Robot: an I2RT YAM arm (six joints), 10 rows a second.
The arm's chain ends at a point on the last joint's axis. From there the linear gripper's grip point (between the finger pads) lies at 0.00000 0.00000 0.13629 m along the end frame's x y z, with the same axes.
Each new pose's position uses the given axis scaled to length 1; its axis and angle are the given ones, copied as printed.
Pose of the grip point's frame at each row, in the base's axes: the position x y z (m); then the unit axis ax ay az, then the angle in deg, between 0 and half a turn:
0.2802 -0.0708 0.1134 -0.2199 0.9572 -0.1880 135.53
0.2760 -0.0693 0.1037 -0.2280 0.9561 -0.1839 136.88
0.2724 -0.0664 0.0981 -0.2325 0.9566 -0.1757 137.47
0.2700 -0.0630 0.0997 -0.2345 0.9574 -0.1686 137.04
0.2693 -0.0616 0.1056 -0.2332 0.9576 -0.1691 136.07
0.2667 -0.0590 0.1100 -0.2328 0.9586 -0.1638 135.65
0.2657 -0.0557 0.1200 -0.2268 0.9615 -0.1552 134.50
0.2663 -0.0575 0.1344 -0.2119 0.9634 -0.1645 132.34
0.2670 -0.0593 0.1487 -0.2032 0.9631 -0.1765 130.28
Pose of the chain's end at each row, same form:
0.1792 -0.0498 0.2024 -0.2199 0.9572 -0.1880 135.53
0.1770 -0.0491 0.1952 -0.2280 0.9561 -0.1839 136.88
0.1746 -0.0480 0.1912 -0.2325 0.9566 -0.1757 137.47
0.1717 -0.0467 0.1927 -0.2345 0.9574 -0.1686 137.04
0.1695 -0.0457 0.1971 -0.2332 0.9576 -0.1691 136.07
0.1665 -0.0445 0.2012 -0.2328 0.9586 -0.1638 135.65
0.1641 -0.0432 0.2099 -0.2268 0.9615 -0.1552 134.50
0.1613 -0.0427 0.2200 -0.2119 0.9634 -0.1645 132.34
0.1588 -0.0423 0.2298 -0.2032 0.9631 -0.1765 130.28

